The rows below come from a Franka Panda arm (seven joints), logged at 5 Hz.
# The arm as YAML. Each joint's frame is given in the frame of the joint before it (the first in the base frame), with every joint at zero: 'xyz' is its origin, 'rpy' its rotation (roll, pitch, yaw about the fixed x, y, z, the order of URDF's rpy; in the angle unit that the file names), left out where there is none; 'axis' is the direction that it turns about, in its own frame. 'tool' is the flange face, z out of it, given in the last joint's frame.
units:
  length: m
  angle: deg
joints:
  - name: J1
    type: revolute
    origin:
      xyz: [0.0, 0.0, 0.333]
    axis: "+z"
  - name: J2
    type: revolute
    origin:
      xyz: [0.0, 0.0, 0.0]
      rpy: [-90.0, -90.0, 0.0]
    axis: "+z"
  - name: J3
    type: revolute
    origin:
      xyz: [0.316, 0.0, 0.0]
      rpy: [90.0, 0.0, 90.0]
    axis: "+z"
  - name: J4
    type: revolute
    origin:
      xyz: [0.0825, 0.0, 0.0]
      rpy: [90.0, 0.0, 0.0]
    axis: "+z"
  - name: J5
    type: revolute
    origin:
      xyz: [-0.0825, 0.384, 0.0]
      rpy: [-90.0, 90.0, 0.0]
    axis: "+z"
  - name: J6
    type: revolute
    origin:
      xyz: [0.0, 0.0, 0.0]
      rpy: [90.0, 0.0, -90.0]
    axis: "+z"
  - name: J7
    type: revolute
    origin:
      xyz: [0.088, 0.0, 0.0]
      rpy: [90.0, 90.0, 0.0]
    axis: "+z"
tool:
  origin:
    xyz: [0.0, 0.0, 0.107]
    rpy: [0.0, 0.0, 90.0]
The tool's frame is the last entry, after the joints.
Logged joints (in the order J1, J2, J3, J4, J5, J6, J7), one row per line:
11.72, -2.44, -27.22, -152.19, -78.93, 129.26, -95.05
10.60, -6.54, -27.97, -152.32, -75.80, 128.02, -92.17
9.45, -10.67, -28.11, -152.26, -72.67, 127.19, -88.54
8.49, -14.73, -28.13, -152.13, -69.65, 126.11, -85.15
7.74, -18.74, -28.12, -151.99, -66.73, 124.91, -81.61
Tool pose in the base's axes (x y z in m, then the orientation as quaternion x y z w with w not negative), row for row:
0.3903, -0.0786, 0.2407, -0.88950, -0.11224, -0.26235, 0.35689
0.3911, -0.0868, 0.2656, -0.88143, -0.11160, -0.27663, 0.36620
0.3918, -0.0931, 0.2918, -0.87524, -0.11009, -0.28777, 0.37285
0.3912, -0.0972, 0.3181, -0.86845, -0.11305, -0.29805, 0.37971
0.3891, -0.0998, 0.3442, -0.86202, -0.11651, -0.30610, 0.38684
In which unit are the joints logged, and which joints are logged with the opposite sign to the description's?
The joints are logged in degrees. Opposite sign: J5.
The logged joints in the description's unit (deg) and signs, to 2 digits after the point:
11.72, -2.44, -27.22, -152.19, 78.93, 129.26, -95.05
10.60, -6.54, -27.97, -152.32, 75.80, 128.02, -92.17
9.45, -10.67, -28.11, -152.26, 72.67, 127.19, -88.54
8.49, -14.73, -28.13, -152.13, 69.65, 126.11, -85.15
7.74, -18.74, -28.12, -151.99, 66.73, 124.91, -81.61

